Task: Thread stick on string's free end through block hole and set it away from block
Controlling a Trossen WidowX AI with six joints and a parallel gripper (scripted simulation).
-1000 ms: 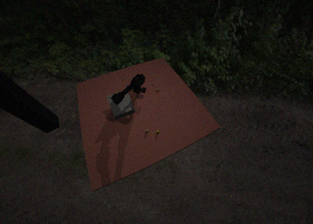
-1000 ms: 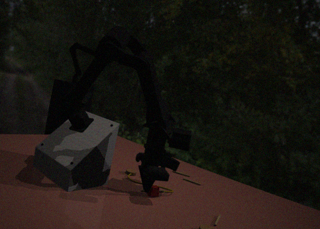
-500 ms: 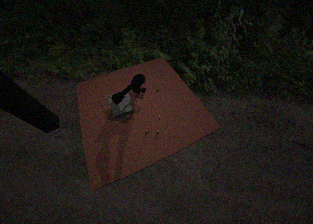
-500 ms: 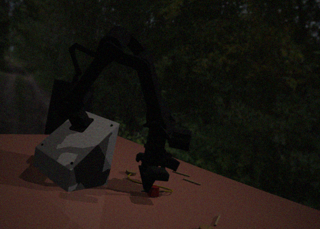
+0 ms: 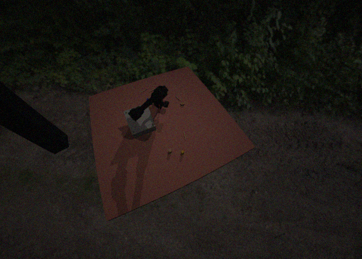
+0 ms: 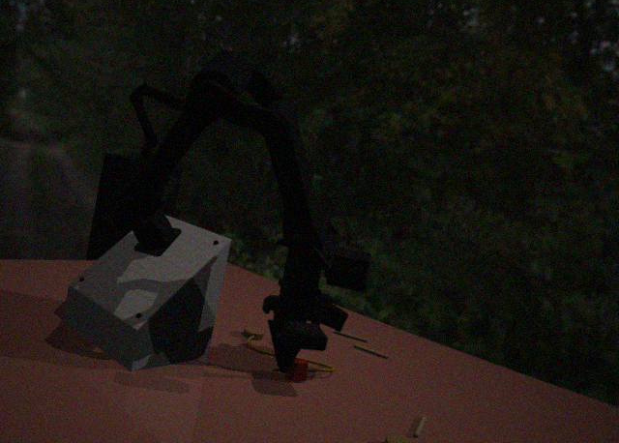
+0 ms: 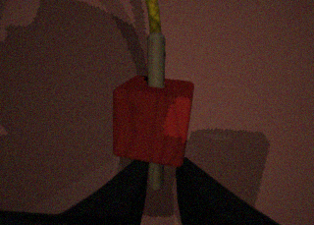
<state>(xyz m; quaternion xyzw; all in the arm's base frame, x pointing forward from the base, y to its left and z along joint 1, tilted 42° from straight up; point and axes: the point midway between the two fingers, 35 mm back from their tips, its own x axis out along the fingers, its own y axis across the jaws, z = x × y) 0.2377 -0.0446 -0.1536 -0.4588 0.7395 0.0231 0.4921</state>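
The small red block is 20 mm to the left of my gripper tip and 10 mm ahead of it. From my gripper tip the other things lie so: thin wooden stick (30 mm to the left, 20 mm ahead); then flat piece (140 mm behind, 120 mm to the left, 10 mm below).
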